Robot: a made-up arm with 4 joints.
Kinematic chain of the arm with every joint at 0, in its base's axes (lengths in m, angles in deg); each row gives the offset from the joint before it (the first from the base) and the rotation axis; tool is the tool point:
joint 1: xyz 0 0 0.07 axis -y
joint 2: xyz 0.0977 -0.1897 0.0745 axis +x
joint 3: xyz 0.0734 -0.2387 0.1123 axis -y
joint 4: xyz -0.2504 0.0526 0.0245 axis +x
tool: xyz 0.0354 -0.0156 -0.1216
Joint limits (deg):
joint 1: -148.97..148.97
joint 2: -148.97..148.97
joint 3: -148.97..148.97
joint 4: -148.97..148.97
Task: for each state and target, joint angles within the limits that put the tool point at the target. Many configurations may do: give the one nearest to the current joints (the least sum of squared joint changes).
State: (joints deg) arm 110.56 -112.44 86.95 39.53
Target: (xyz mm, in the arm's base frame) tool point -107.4 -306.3 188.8
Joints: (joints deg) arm 85.37 -70.92 64.84 69.23
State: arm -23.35 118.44 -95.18 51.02
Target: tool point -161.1 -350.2 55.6
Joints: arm -80.06 117.86 -58.94 32.79
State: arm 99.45 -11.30 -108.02 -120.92
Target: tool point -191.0 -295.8 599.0
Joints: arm 62.65 -29.46 -118.55 -136.37
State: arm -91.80 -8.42 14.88 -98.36
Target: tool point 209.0 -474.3 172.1
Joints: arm -77.01 -8.00 16.28 -100.22
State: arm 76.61 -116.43 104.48 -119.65
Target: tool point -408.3 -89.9 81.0
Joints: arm 111.02 -129.49 106.00 -107.86
